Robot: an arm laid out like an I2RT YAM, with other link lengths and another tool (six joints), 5 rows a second.
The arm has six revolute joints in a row. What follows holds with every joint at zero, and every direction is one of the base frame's.
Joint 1 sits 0.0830 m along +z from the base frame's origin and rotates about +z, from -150.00 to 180.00 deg.
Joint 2 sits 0.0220 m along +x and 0.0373 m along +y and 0.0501 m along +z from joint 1 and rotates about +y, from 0.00 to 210.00 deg.
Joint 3 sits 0.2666 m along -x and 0.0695 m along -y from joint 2 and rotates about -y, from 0.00 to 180.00 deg.
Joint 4 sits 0.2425 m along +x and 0.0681 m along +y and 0.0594 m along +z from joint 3 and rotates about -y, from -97.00 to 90.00 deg.
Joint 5 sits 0.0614 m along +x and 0.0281 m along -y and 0.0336 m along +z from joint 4 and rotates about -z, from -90.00 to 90.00 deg.
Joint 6 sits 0.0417 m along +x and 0.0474 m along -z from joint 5 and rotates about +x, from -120.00 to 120.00 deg.
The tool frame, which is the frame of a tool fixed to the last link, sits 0.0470 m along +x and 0.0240 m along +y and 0.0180 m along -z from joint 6; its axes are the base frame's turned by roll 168.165, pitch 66.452 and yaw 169.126 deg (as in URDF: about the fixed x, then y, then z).
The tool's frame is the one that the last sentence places.
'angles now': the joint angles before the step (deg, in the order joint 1, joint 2, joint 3, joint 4, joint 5, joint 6). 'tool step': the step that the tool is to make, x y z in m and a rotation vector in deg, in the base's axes. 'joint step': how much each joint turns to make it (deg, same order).
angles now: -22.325 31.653 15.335 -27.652 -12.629 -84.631
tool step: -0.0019 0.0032 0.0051 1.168 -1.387 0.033
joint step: -0.035 -2.286 0.639 -1.824 -1.155 1.151
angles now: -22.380 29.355 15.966 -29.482 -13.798 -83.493
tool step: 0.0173 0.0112 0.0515 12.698 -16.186 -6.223
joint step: 0.038 -5.175 5.643 4.828 -5.197 19.000
